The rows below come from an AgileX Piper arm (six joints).
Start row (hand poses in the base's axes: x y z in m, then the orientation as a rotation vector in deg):
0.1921, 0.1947, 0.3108, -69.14, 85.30, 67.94
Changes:
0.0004, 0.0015, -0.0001, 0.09, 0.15, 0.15
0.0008, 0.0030, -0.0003, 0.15, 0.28, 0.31
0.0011, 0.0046, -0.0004, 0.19, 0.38, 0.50
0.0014, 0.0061, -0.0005, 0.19, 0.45, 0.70
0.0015, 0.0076, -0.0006, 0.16, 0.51, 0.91
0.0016, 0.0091, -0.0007, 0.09, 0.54, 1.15
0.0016, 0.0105, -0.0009, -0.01, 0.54, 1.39
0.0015, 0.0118, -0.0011, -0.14, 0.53, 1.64
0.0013, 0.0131, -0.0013, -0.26, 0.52, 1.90
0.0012, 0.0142, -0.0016, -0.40, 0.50, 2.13
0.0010, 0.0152, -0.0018, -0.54, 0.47, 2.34
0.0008, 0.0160, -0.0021, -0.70, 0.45, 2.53
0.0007, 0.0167, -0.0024, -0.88, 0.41, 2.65
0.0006, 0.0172, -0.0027, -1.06, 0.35, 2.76
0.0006, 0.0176, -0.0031, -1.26, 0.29, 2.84
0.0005, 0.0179, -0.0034, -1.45, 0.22, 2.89
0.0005, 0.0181, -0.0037, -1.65, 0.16, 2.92
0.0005, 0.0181, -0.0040, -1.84, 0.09, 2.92
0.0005, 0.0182, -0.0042, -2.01, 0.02, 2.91
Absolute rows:
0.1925, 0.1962, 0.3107, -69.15, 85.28, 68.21
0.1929, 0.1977, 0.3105, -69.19, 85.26, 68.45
0.1932, 0.1993, 0.3104, -69.29, 85.21, 68.68
0.1935, 0.2008, 0.3103, -69.43, 85.18, 68.87
0.1936, 0.2023, 0.3102, -69.61, 85.15, 69.03
0.1937, 0.2038, 0.3101, -69.85, 85.12, 69.17
0.1937, 0.2052, 0.3099, -70.13, 85.09, 69.27
0.1936, 0.2065, 0.3097, -70.44, 85.06, 69.35
0.1934, 0.2078, 0.3095, -70.75, 85.03, 69.44
0.1933, 0.2089, 0.3092, -71.06, 85.02, 69.49
0.1931, 0.2099, 0.3090, -71.35, 85.00, 69.52
0.1929, 0.2107, 0.3087, -71.63, 85.02, 69.53
0.1928, 0.2114, 0.3084, -71.88, 85.08, 69.47
0.1927, 0.2119, 0.3081, -72.12, 85.12, 69.39
0.1927, 0.2123, 0.3077, -72.35, 85.19, 69.27
0.1926, 0.2126, 0.3074, -72.55, 85.26, 69.13
0.1926, 0.2128, 0.3071, -72.74, 85.35, 68.98
0.1926, 0.2128, 0.3068, -72.90, 85.44, 68.80
0.1926, 0.2129, 0.3066, -73.03, 85.52, 68.64

